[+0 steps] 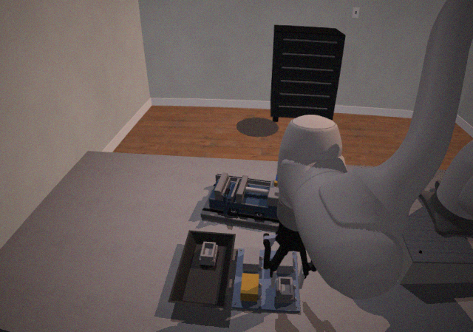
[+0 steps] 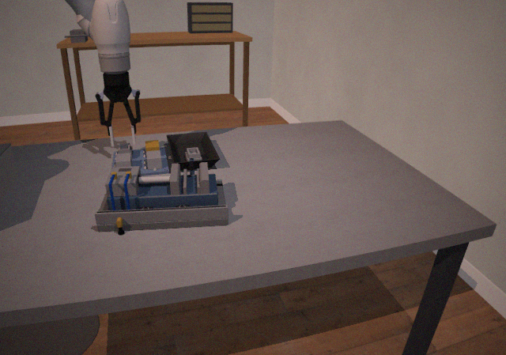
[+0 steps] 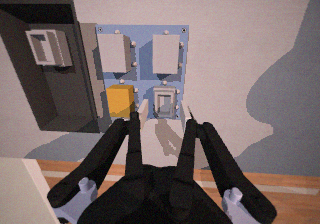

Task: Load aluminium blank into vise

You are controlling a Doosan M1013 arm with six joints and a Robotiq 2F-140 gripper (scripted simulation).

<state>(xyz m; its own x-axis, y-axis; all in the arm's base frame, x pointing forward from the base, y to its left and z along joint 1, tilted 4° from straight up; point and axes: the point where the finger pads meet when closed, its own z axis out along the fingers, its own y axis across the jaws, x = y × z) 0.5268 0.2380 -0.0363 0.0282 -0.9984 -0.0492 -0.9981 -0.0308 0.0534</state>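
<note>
Right now the infeed plate is 50 mm ahead of my hand, 40 mm to the right of it and 80 mm below it. Round my hand: blue vise 120 mm ahead, 330 mm to the right, 40 mm below; then brass blank 90 mm ahead, 60 mm below; then aluminium blank 90 mm ahead, 90 mm to the right, 60 mm below.
</note>
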